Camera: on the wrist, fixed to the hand. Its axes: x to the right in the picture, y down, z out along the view.
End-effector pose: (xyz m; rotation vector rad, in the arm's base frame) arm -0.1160 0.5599 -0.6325 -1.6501 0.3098 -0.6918
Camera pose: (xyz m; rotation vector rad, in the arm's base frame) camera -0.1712 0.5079 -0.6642 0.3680 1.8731 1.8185
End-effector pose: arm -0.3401 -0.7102 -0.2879 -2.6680 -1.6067 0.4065
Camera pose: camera -0.3067 -0.7351 -0.2171 1.2991 -2.4506 -0.0482
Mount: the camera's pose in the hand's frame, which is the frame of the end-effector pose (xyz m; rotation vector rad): -0.0224 0.0315 -0.0725 0.1042 0.1463 -3.0341
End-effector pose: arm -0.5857 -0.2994 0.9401 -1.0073 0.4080 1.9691
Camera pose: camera -0.5686 -0.3738 0.9098 -0.4414 -0.7394 -0.8851
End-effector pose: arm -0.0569 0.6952 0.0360 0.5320 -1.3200 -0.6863
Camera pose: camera 0.0168 0.7310 0.0296 -1.7489 -0.6296 1.8655
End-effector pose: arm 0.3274 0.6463 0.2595 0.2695 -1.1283 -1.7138
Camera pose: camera 0.4034 0.6236 0.2381 -1.1850 -0.1984 1.1836
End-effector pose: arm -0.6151 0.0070 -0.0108 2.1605 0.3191 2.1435
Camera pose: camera -0.6844 -0.0347 -0.0251 -0.2255 1.6551 0.0574
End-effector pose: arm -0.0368 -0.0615 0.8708 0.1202 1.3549 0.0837
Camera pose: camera -0.1121 -0.0304 0.8815 -1.8215 0.3847 -2.4148
